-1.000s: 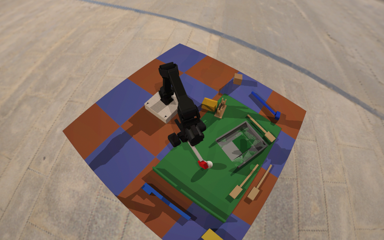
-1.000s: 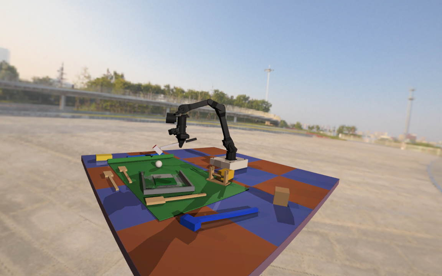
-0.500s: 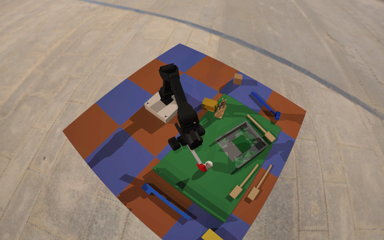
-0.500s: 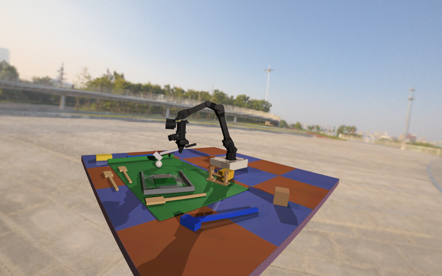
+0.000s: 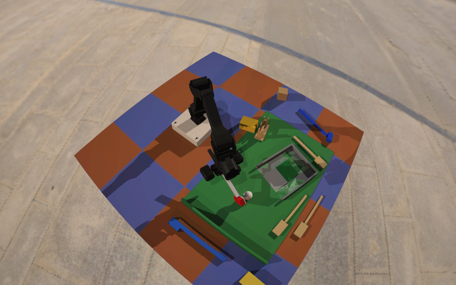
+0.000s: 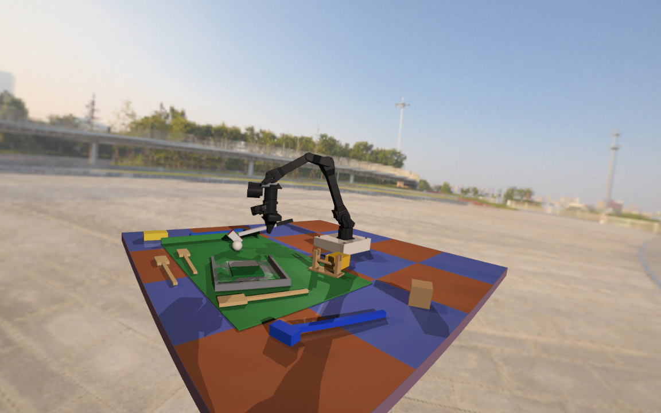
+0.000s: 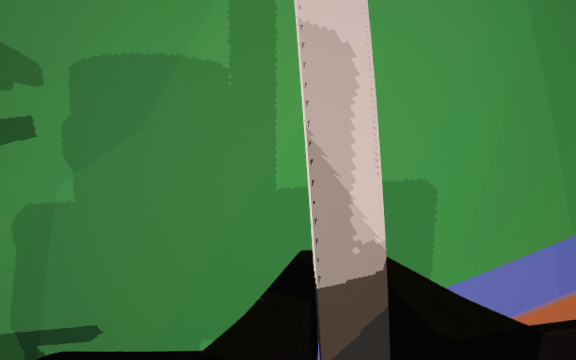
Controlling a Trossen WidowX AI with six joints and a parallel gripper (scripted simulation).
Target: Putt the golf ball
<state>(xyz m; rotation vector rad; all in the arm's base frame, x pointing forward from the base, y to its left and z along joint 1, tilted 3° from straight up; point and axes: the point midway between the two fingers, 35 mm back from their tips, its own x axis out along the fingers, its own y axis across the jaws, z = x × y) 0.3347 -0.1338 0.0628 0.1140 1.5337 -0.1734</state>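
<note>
Right now my gripper tip is 15 cm short of the white golf ball, 2 cm to the right of it and 4 cm above it. From my gripper tip the other things lie so: green mat: 14 cm ahead, 18 cm to the left, 6 cm below; then wooden stand: 6 cm behind, 36 cm to the left, 3 cm below; then yellow block: 14 cm behind, 33 cm to the left, 4 cm below.
</note>
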